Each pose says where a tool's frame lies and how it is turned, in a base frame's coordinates. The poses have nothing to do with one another.
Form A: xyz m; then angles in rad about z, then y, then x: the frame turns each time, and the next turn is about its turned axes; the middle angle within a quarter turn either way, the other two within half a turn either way.
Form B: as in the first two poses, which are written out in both.
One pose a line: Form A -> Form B
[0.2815 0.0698 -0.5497 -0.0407 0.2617 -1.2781] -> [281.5 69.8 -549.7 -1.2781 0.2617 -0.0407]
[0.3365 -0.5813 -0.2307 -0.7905 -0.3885 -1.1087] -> [336.5 -581.3 -230.7 -1.1087 -0.3885 -0.7905]
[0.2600 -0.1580 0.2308 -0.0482 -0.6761 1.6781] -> [260.0 -158.0 230.8 1.6781 -0.6761 -0.0482]
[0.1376 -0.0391 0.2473 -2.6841 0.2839 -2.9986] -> [137.6 -39.1 247.3 -2.9986 0.2839 -2.6841]
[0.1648 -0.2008 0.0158 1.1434 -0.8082 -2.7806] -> [164.8 -200.8 15.8 -2.7806 -0.8082 1.1434]
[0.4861 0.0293 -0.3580 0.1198 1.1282 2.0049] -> [486.1 29.3 -358.0 2.0049 1.1282 0.1198]
